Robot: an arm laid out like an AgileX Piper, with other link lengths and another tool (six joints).
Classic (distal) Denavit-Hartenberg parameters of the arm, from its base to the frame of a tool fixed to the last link. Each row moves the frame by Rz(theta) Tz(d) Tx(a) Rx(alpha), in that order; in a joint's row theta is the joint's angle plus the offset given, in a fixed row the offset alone. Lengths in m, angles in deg.
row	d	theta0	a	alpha
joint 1	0.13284	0	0	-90
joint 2	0	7.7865	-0.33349	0
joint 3	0	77.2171	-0.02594	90
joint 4	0.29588	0	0	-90
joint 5	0	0	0	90
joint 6	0.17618	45.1	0.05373	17.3
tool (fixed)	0.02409	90	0	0
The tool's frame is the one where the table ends.
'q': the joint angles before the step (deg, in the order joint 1, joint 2, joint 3, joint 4, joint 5, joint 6). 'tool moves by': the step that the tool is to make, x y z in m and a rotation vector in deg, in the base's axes. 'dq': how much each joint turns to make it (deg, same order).
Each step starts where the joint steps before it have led.
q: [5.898 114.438 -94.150 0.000 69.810 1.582]
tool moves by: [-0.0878 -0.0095 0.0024 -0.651 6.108 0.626]
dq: [0.005 -11.371 17.512 0.000 0.002 -0.621]
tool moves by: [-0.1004 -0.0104 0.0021 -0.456 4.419 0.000]
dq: [-0.004 -13.923 18.306 0.001 0.060 -0.004]
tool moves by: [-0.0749 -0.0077 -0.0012 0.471 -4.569 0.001]
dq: [0.011 -16.004 15.001 -0.001 -3.590 0.010]
